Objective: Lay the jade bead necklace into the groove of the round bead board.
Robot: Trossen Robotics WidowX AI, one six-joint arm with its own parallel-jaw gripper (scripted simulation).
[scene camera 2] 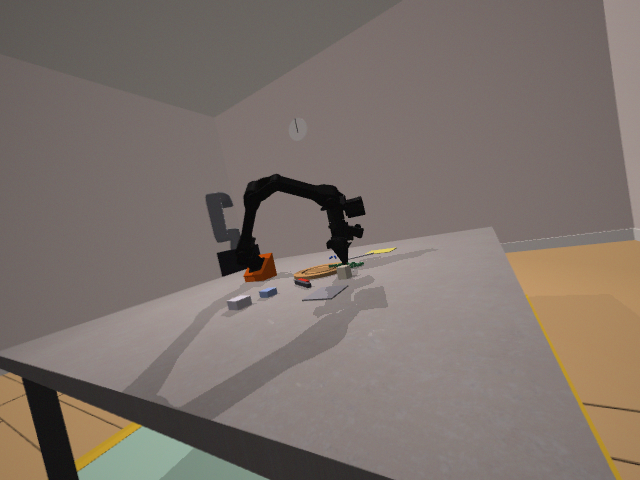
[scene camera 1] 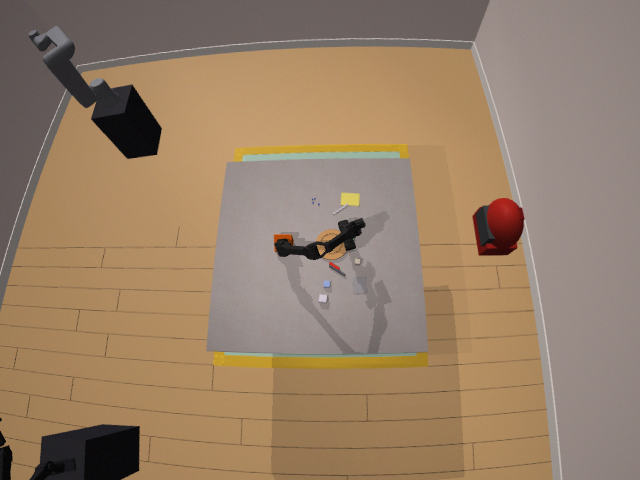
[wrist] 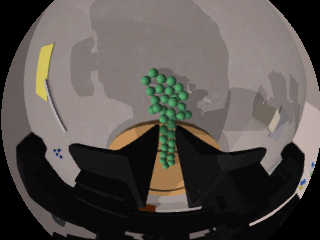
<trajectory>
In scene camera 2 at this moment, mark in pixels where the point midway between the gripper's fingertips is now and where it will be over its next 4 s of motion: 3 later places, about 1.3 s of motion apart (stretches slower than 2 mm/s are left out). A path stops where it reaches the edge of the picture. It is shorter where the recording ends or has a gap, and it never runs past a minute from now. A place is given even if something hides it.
My gripper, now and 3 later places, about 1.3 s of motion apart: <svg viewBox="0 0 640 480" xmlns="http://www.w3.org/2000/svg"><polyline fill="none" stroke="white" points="345,264 330,259 328,260 345,256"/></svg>
</trajectory>
